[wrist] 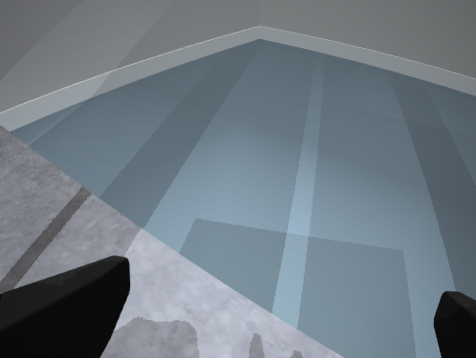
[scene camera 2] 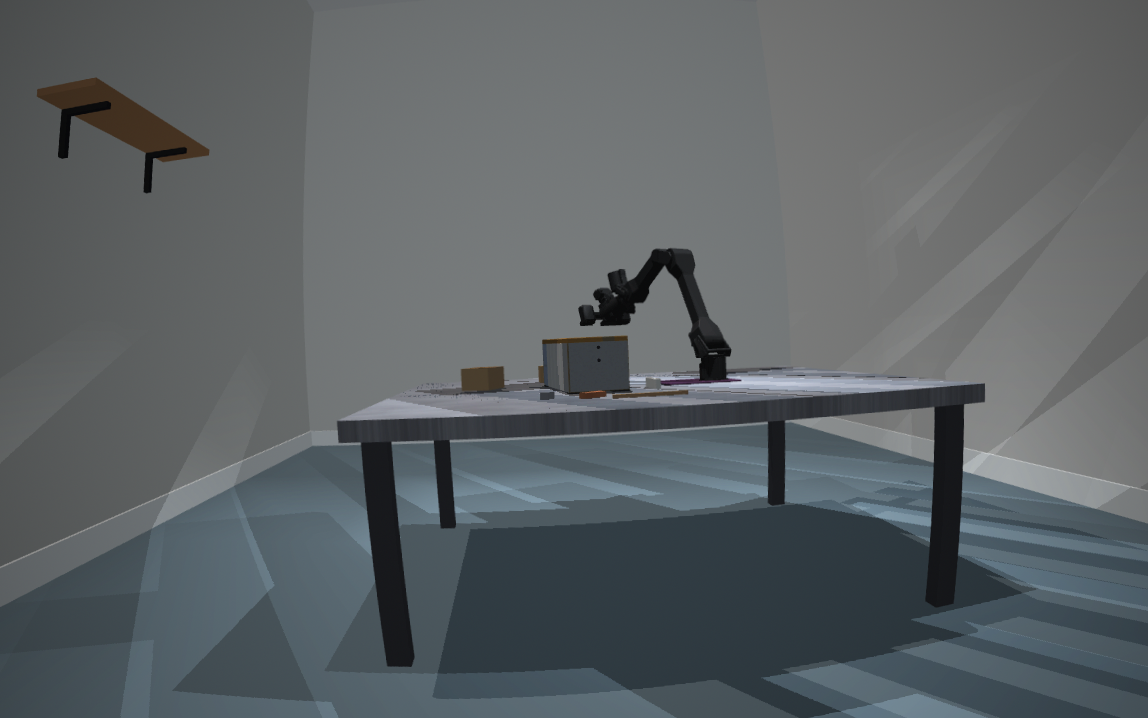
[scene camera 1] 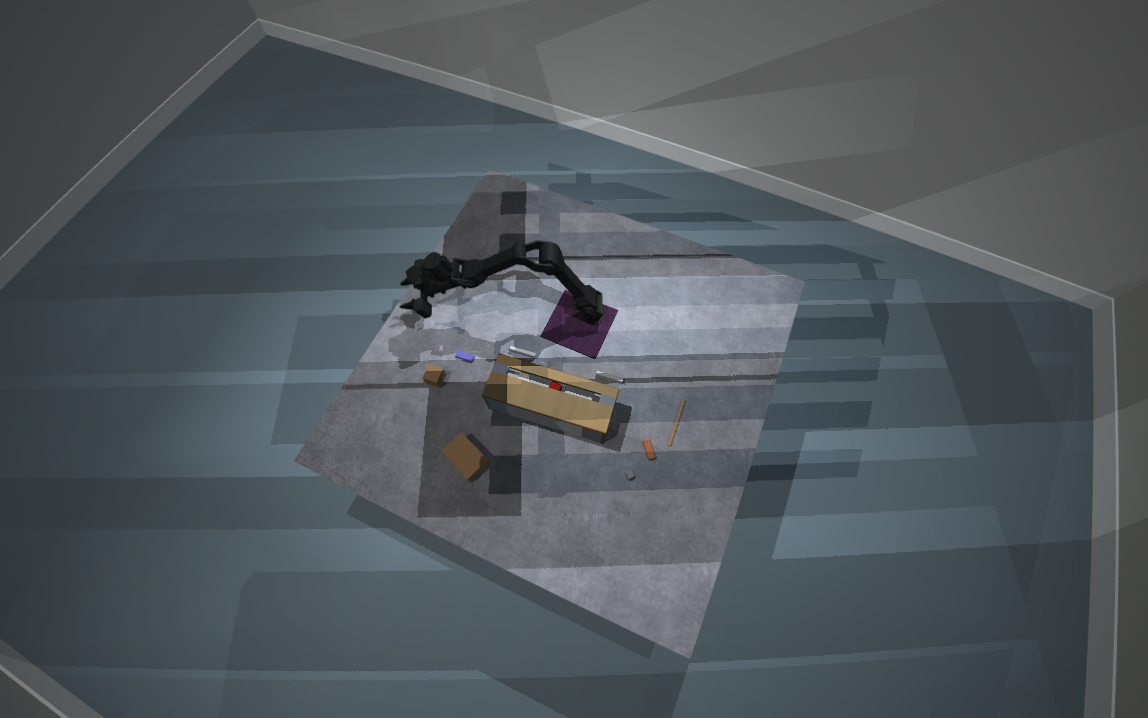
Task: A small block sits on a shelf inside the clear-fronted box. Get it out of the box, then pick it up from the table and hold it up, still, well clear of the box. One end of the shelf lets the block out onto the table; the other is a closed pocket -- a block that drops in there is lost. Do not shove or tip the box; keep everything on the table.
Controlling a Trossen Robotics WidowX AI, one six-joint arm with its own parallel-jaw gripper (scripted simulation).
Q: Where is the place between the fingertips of the gripper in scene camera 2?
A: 590,324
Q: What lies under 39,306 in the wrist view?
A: The gripper.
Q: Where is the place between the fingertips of the gripper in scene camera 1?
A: At 400,295
